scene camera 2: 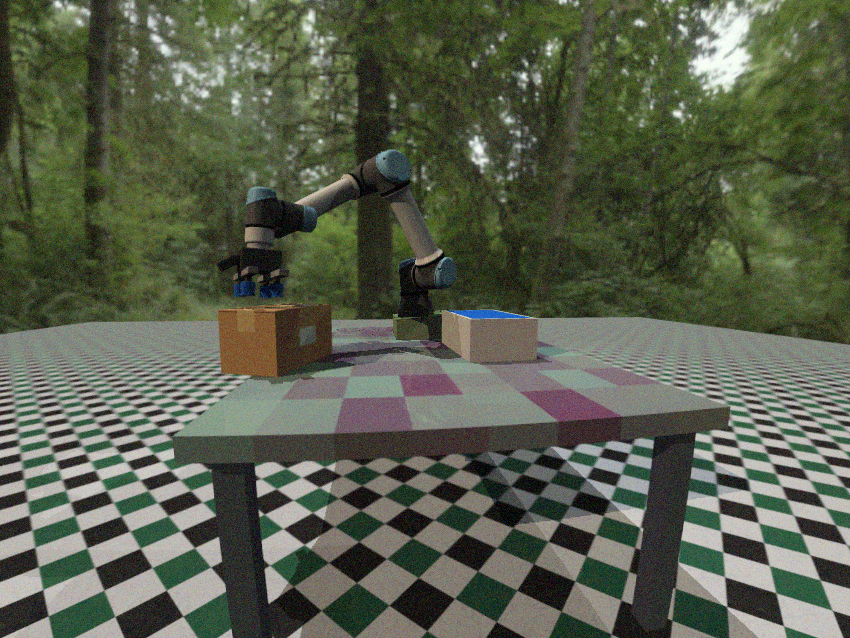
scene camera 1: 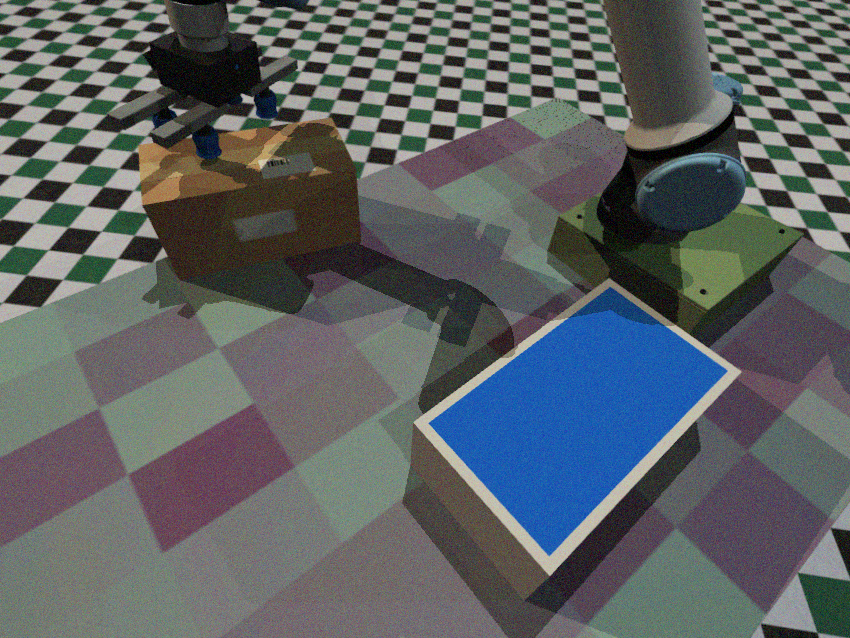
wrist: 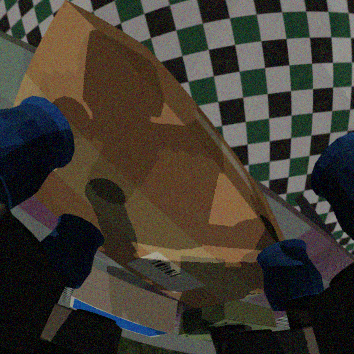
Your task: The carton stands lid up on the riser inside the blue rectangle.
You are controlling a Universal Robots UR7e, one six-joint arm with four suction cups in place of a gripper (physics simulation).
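Places are measured from the arm's base along level axes (x ahead, y left, z up), in millimetres.
Pixels of known places: end effector, tool point: (scene camera 2: 257, 296) (scene camera 1: 220, 123) (wrist: 186, 211); arm's base, origin of the base link: (scene camera 2: 415, 315) (wrist: 230, 330).
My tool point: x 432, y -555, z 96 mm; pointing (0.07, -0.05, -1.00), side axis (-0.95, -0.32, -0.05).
Ahead of a thing's pixels: the offset from my tool point to its top centre. Level surfaces: height alone.
The brown carton @[dx +2, dy +62, dz -27 mm] (scene camera 1: 199, 236) (scene camera 2: 247, 351) (wrist: 190, 172) stands on the table at the left in both scene views. A paler tape band and a barcode label show on its top face, and a grey label on one side. The beige riser @[dx -33, dy +679, dz -61 mm] (scene camera 1: 473, 515) (scene camera 2: 504, 344) (wrist: 145, 299) stands apart from it, with the blue rectangle @[dx -33, dy +679, dz -61 mm] (scene camera 1: 576, 418) (scene camera 2: 488, 314) (wrist: 117, 318) on top; no carton is on it. My gripper (scene camera 1: 216, 120) (scene camera 2: 258, 288) (wrist: 185, 215) is open. Its blue suction cups hover above the carton, with a small gap visible in scene camera 2.
The arm's green base block (scene camera 1: 741, 254) (scene camera 2: 410, 327) stands behind the riser. The carton is close to a table edge, with the checkered floor (scene camera 1: 61, 157) (scene camera 2: 425, 549) (wrist: 270, 50) beyond it. The checkered table @[dz -181 mm] (scene camera 1: 205, 473) (scene camera 2: 432, 384) carries the arm's shadow between carton and riser.
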